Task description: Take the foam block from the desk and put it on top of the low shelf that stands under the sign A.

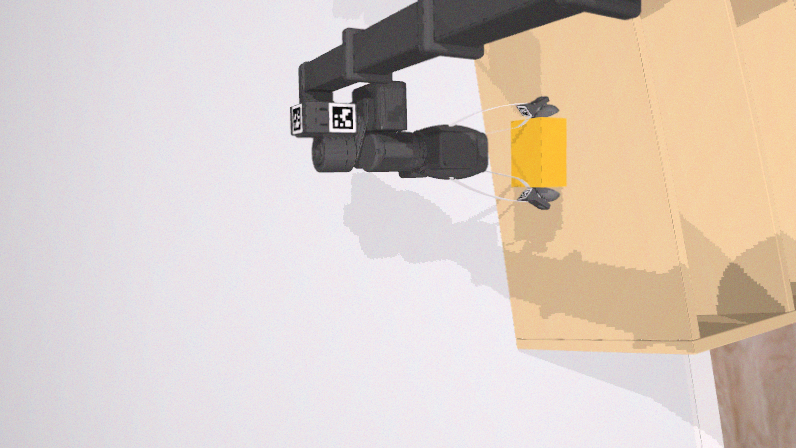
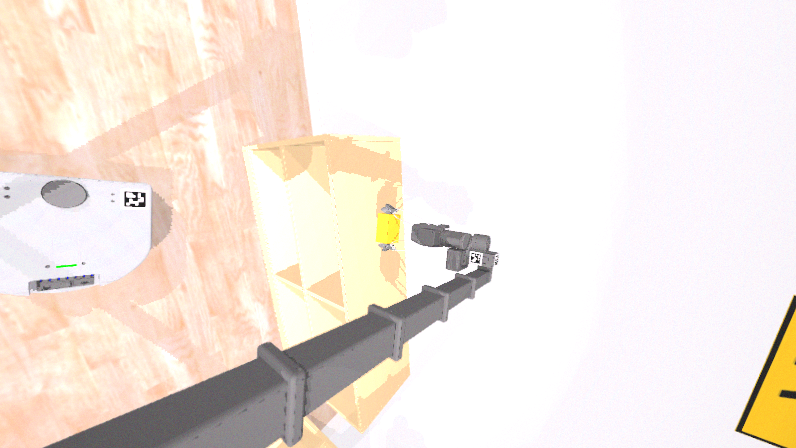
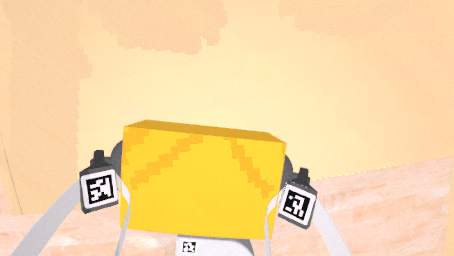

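Pixels of known places: gripper, fingertip midpoint: (image 1: 554,153) (image 2: 381,226) (image 3: 203,163); robot's base, link origin: (image 2: 65,192).
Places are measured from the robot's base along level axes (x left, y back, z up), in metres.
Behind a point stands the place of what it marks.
Note:
A yellow foam block (image 1: 554,166) @(x -0.595, y 0.003, z 0.756 m) (image 2: 383,232) @(x -0.595, y 0.034, z 0.763 m) (image 3: 200,212) @(x -0.610, y 0.022, z 0.779 m) is between the fingers of my gripper (image 1: 539,151) @(x -0.624, y 0.022, z 0.727 m) (image 2: 388,228) @(x -0.624, y 0.022, z 0.727 m) (image 3: 203,163) @(x -0.624, y 0.022, z 0.727 m), which is shut on it with one fingertip against each end. Block and fingers are over the top board of the light wooden low shelf (image 1: 601,194) @(x -0.642, y -0.039, z 0.611 m) (image 2: 362,222) @(x -0.655, y 0.021, z 0.611 m) (image 3: 250,90) @(x -0.689, y 0.071, z 0.611 m), near its wall-side edge. The block's shadow falls on the board beside it, offset from it, so it appears to be above the board; the exact gap cannot be told. Part of a yellow sign (image 2: 768,400) @(x -1.015, y 0.334, z 1.676 m) shows at the right edge; its letter is cut off. The desk does not show.
My telescoping arm (image 1: 389,52) @(x -0.445, y 0.091, z 1.080 m) (image 2: 339,345) @(x -0.167, y 0.083, z 1.074 m) reaches across the shelf. A white wall (image 1: 167,278) @(x -0.904, y -0.148, z 1.203 m) (image 2: 557,166) @(x -0.889, y -0.214, z 1.170 m) stands behind it. My base (image 2: 105,233) @(x -0.071, y 0.104, z 0.160 m) is on the wood floor (image 2: 211,311) @(x -0.384, y 0.487, z 0.000 m) in front of the open compartments. A piece of another wooden unit (image 2: 314,434) @(x -0.789, y 1.215, z 0.247 m) shows at the bottom.

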